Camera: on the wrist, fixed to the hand. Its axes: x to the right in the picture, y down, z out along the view.
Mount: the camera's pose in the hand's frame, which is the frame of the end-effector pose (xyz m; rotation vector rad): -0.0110 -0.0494 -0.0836 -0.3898 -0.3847 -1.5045
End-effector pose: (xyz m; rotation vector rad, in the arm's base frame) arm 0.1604 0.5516 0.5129 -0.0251 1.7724 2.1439
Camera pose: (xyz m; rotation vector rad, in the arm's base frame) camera 0.1670 0.4764 0.4508 -0.7220 0.5855 1.1360
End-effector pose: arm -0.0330 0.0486 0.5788 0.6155 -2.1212 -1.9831
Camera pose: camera 0.0190 -0.0246 0.5402 -1.2079 0.6235 1.6669
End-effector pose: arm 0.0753 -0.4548 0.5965 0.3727 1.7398 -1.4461
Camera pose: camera 0.0152 -0.3898 0.6379 -1.6329 1.8668 -1.7806
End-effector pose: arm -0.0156 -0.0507 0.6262 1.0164 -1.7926 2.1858
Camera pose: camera -0.0166 0.0427 0.6550 1.8181 -0.7895 0.7199
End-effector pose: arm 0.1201 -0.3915 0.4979 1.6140 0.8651 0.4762
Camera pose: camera 0.0396 -0.3428 0.4715 0.3626 1.2956 -0.6757
